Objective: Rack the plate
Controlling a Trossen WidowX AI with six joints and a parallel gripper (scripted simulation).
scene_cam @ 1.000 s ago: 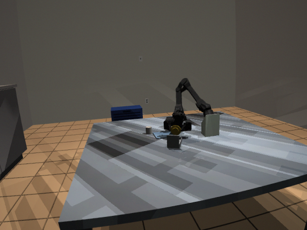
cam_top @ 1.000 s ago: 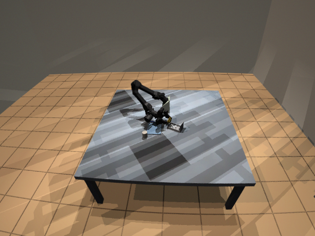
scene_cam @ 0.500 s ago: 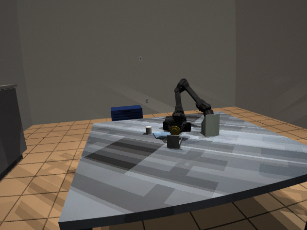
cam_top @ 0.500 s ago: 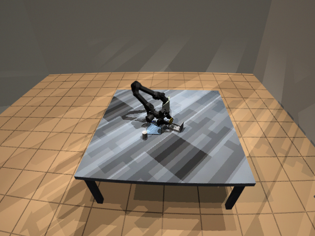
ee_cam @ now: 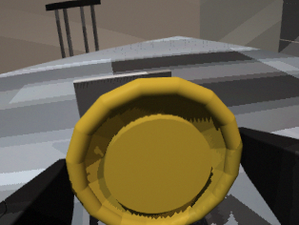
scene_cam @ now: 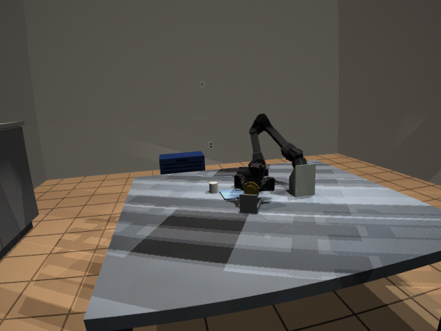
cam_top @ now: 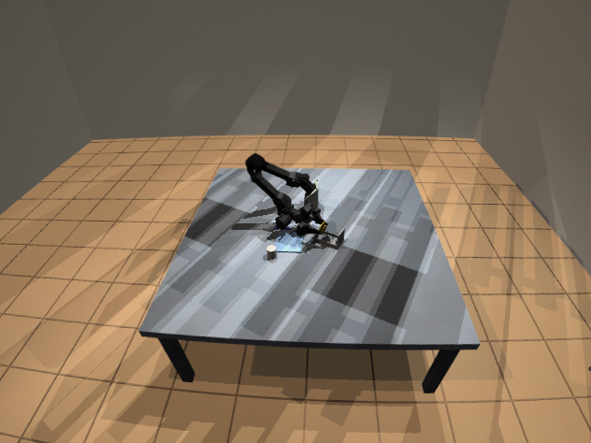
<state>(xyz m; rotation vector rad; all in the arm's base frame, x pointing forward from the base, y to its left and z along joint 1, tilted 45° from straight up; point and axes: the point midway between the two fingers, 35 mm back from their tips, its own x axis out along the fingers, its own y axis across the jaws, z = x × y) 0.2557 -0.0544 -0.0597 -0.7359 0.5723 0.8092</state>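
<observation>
The dish rack is 1 cm ahead of my gripper tip, 2 cm to the left of it and 5 cm below it. From my gripper tip the other things lie so: yellow plate (1 cm to the right); beige cup (9 cm ahead, 26 cm to the right, 5 cm below); blue mat (17 cm to the right, 7 cm below).
</observation>
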